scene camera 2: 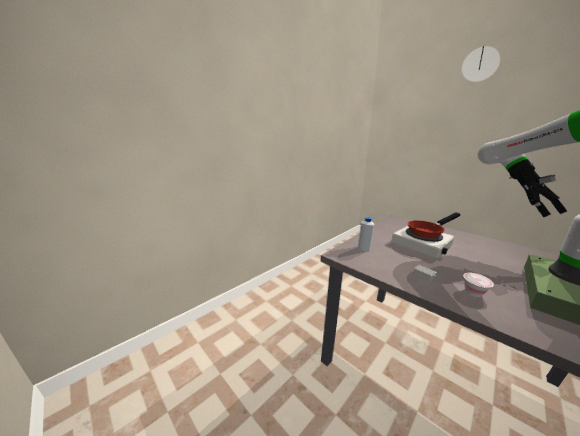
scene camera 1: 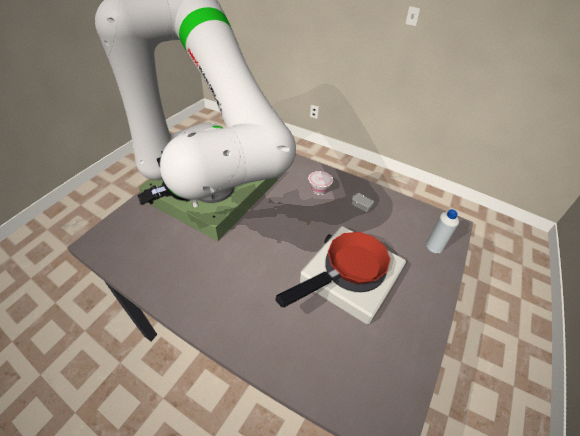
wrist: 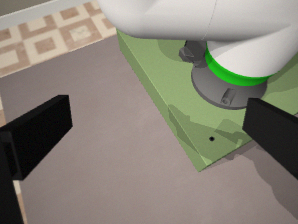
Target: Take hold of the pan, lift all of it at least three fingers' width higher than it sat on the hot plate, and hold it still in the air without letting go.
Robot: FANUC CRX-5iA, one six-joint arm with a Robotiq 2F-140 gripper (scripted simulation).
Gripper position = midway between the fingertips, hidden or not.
Observation:
In view: my gripper (scene camera 2: 555, 214) and a red pan (scene camera 1: 358, 257).
My gripper also shows in the wrist view (wrist: 158, 112). The wrist view misses the red pan: it is out of frame.

